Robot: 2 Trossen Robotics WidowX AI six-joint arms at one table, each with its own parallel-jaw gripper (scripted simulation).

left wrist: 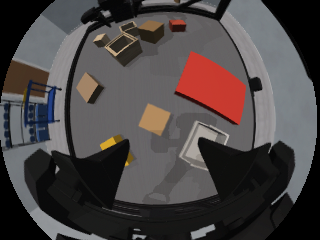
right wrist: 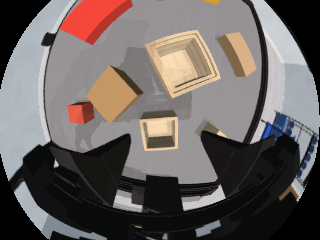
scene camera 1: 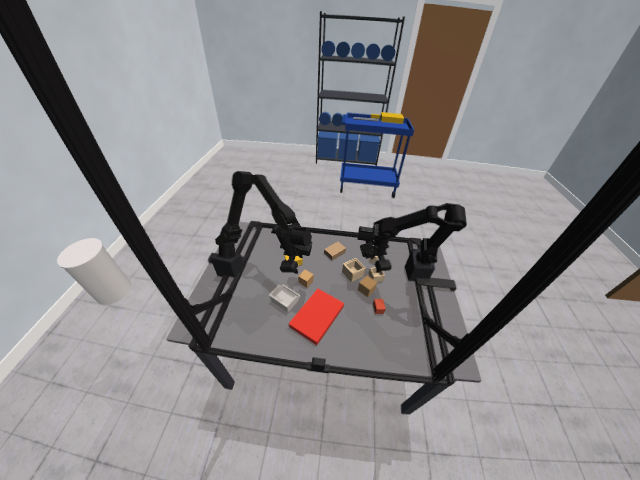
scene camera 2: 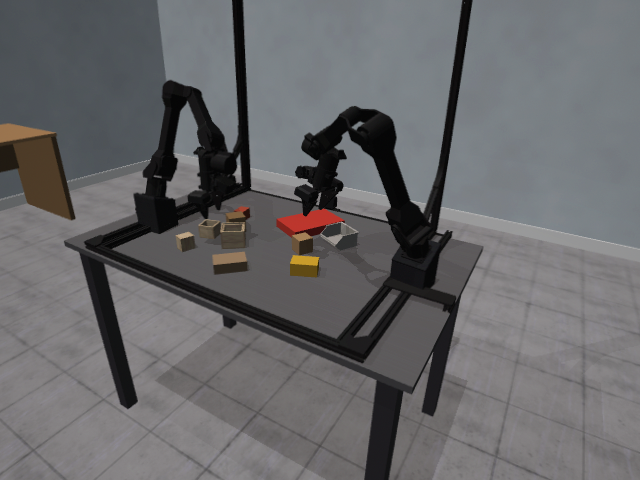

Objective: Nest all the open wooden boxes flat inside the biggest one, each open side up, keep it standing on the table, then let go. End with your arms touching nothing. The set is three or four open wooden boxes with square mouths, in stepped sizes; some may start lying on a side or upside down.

Scene:
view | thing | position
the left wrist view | my left gripper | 164,142
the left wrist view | red slab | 205,83
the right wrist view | my right gripper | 166,136
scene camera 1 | red slab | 313,320
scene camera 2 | my left gripper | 312,212
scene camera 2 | my right gripper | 212,214
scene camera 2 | red slab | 315,222

